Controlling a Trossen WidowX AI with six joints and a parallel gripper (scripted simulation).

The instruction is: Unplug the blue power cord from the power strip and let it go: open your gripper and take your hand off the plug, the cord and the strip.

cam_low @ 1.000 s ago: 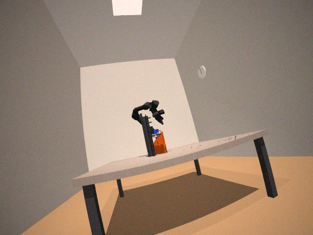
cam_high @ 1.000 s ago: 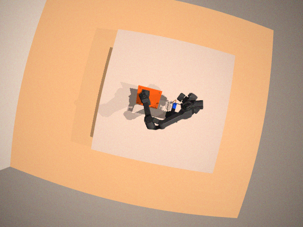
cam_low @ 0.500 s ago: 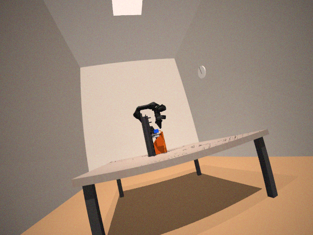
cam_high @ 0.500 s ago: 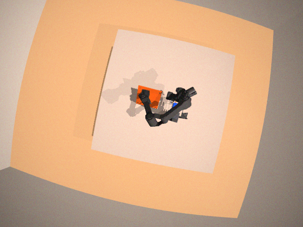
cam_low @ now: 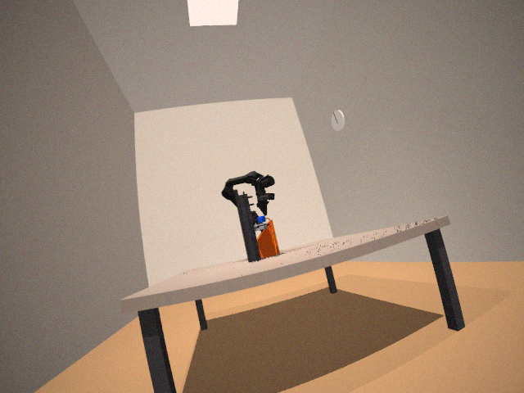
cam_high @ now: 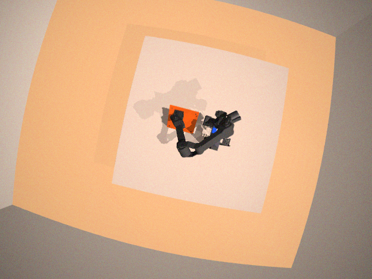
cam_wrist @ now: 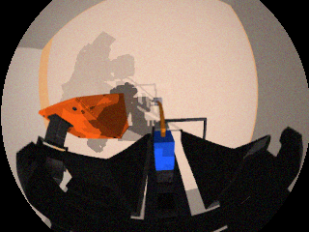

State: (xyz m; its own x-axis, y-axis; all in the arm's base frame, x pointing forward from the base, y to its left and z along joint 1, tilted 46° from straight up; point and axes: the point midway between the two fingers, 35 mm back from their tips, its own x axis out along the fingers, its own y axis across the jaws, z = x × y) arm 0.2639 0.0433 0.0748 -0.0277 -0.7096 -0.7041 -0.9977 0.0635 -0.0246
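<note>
Now: the blue plug 5 cm to the right of my gripper tip and 1 cm below it.
</note>
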